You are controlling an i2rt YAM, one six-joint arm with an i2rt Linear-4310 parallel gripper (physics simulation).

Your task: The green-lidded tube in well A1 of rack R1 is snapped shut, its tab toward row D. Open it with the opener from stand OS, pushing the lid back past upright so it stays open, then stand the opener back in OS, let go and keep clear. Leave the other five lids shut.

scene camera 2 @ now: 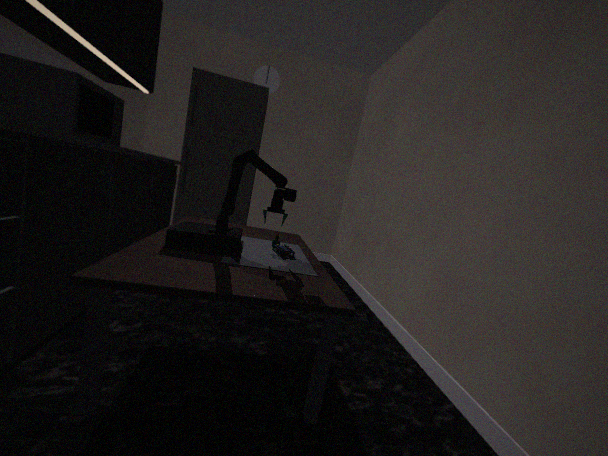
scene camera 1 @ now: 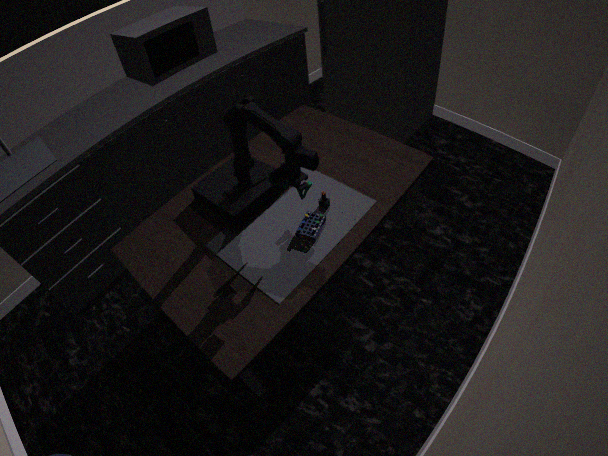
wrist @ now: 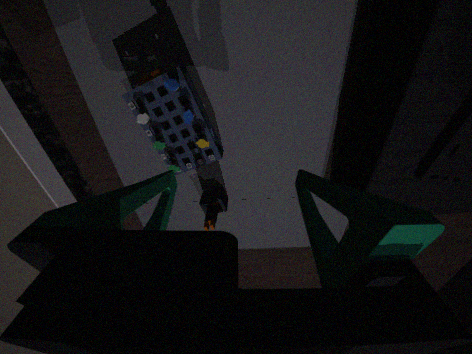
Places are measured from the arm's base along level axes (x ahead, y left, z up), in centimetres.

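Pixels of known places: gripper, fingertip midpoint: (scene camera 2: 273, 225) (scene camera 1: 294, 193) (wrist: 236, 176); arm's base, origin of the base link: (scene camera 2: 221, 230) (scene camera 1: 246, 184).
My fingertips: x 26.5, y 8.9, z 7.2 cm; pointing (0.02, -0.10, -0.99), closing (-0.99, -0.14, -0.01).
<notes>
For each thing: its top centre in the pictures, then the offset to it from my fingertips. Level surfaces: height alone.
- blue rack R1, middle of its top: (wrist: 171, 129) (scene camera 1: 310, 222) (scene camera 2: 284, 246) dx +8.7, dy +0.2, dz -10.8 cm
- dark opener with an orange top, middle of its top: (wrist: 209, 228) (scene camera 1: 323, 192) dx +2.4, dy +13.1, dz -6.5 cm
- white lid, middle of its top: (wrist: 141, 119) dx +12.5, dy -0.6, dz -10.8 cm
- yellow lid, middle of its top: (wrist: 202, 143) dx +4.6, dy +1.7, dz -10.8 cm
- grey mat, its level: dz -15.0 cm
- brown table, its level: dz -15.3 cm
My gripper (scene camera 1: 305, 190) (scene camera 2: 274, 224) (wrist: 236, 176) is open and empty, above the mat, well above the rack and stand. The blue rack R1 (scene camera 1: 311, 225) (scene camera 2: 285, 251) (wrist: 189, 91) holds small lidded tubes. In the wrist view one green lid (wrist: 159, 145) is on its left edge and another green lid (wrist: 174, 169) is at the near corner, partly by the left finger. Well labels are unreadable, and lid positions are too small to judge. The dark opener with an orange top (scene camera 1: 324, 194) (wrist: 210, 221) stands upright in the black stand OS (scene camera 1: 324, 203) (wrist: 214, 195).
A white lid (wrist: 143, 118), two blue lids (wrist: 172, 84) (wrist: 188, 117) and a yellow lid (wrist: 202, 143) also show on the rack. The grey mat (scene camera 1: 260, 250) (wrist: 280, 100) lies on the brown table (scene camera 1: 390, 165). The arm's dark base stands beside the mat.
</notes>
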